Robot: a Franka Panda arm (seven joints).
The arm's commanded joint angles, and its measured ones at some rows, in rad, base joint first. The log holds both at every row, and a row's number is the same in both.
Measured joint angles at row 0:
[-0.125 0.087 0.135 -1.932 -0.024 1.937 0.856]
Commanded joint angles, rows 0 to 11:
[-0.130 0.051 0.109 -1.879 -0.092 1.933 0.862]
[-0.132 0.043 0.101 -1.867 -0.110 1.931 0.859]
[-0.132 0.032 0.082 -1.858 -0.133 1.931 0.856]
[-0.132 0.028 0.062 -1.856 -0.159 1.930 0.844]
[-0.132 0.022 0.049 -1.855 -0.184 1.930 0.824]
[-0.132 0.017 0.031 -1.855 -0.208 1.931 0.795]
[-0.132 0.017 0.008 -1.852 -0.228 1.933 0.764]
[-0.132 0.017 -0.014 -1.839 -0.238 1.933 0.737]
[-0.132 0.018 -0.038 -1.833 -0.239 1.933 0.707]
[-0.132 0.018 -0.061 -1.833 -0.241 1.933 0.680]
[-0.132 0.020 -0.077 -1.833 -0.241 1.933 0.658]
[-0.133 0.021 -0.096 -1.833 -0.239 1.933 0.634]
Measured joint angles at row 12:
[-0.134 0.020 -0.053 -1.843 -0.222 1.936 0.700]
